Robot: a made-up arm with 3 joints. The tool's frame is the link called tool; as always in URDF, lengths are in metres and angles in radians. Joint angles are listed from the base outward.
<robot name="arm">
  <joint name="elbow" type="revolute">
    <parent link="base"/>
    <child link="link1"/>
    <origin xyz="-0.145 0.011 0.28" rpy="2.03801 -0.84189 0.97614"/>
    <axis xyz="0 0 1"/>
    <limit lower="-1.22" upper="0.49"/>
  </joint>
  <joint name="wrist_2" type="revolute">
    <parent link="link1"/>
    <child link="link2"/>
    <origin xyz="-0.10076 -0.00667 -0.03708" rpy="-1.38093 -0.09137 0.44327"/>
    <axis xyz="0 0 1"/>
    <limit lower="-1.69" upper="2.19"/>
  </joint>
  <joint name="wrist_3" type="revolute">
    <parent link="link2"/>
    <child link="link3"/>
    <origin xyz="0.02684 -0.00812 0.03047" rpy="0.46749 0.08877 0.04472"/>
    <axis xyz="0 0 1"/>
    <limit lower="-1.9" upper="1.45"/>
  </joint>
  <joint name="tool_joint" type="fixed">
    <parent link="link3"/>
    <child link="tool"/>
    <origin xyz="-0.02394 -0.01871 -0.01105" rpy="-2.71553 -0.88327 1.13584"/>
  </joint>
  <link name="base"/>
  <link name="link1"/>
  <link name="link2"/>
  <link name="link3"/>
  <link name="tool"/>
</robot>
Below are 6 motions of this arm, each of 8 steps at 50 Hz.
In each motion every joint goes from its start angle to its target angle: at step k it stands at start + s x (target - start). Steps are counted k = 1, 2, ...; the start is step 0. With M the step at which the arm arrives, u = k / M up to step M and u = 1 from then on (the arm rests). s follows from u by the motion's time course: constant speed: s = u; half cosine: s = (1 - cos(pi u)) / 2; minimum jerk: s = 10 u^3 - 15 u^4 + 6 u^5.
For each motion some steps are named. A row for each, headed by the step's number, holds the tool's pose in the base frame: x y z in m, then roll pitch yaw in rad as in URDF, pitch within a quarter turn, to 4 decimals.
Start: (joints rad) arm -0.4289 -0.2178 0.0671
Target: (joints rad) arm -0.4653 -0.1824 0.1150
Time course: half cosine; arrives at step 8
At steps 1, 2, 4, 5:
1: -0.1934 -0.0766 0.2372 0.8629 -0.8852 -1.2545
2: -0.1932 -0.0767 0.2376 0.8727 -0.8875 -1.2577
4: -0.1924 -0.0769 0.2389 0.9045 -0.8944 -1.2681
5: -0.1920 -0.0771 0.2396 0.9219 -0.8979 -1.2737

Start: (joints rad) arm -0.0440 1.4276 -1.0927
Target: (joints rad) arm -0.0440 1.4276 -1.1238
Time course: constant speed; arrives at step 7
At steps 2, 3, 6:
2: -0.2189 -0.0644 0.2130 2.0058 -0.8423 -2.2329
3: -0.2190 -0.0644 0.2130 2.0024 -0.8451 -2.2329
6: -0.2193 -0.0646 0.2128 1.9921 -0.8536 -2.2330

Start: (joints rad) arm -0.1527 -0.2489 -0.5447
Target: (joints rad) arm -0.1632 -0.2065 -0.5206
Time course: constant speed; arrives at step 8
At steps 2, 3, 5, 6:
2: -0.2122 -0.0663 0.2195 0.2102 -0.7166 -0.9530
3: -0.2121 -0.0664 0.2195 0.2187 -0.7205 -0.9566
5: -0.2118 -0.0665 0.2197 0.2358 -0.7281 -0.9638
6: -0.2117 -0.0666 0.2198 0.2444 -0.7319 -0.9675

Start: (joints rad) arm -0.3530 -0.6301 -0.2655
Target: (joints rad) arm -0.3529 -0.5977 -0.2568
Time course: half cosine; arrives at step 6
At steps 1, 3, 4, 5, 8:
1: -0.2083 -0.0788 0.2307 -0.0363 -0.6985 -0.8636
3: -0.2081 -0.0787 0.2307 -0.0175 -0.7061 -0.8692
4: -0.2079 -0.0787 0.2307 -0.0066 -0.7104 -0.8726
5: -0.2078 -0.0786 0.2307 0.0015 -0.7136 -0.8751
8: -0.2078 -0.0786 0.2307 0.0044 -0.7148 -0.8760

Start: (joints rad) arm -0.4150 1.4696 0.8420
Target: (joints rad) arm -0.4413 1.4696 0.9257
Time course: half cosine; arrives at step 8
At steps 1, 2, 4, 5, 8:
1: -0.2169 -0.0483 0.2781 -3.0025 -0.2773 -1.3515
2: -0.2171 -0.0483 0.2784 -2.9983 -0.2781 -1.3446
4: -0.2177 -0.0483 0.2795 -2.9848 -0.2809 -1.3218
5: -0.2180 -0.0483 0.2801 -2.9777 -0.2825 -1.3095
8: -0.2185 -0.0483 0.2810 -2.9662 -0.2851 -1.2894

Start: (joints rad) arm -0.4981 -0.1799 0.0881
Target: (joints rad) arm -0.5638 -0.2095 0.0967
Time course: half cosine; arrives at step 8
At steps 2, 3, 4, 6, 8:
2: -0.1912 -0.0798 0.2448 0.8729 -0.9453 -1.2167
3: -0.1910 -0.0803 0.2457 0.8586 -0.9528 -1.2041
4: -0.1907 -0.0809 0.2468 0.8413 -0.9616 -1.1890
6: -0.1903 -0.0820 0.2489 0.8083 -0.9776 -1.1600
8: -0.1901 -0.0825 0.2497 0.7942 -0.9840 -1.1476

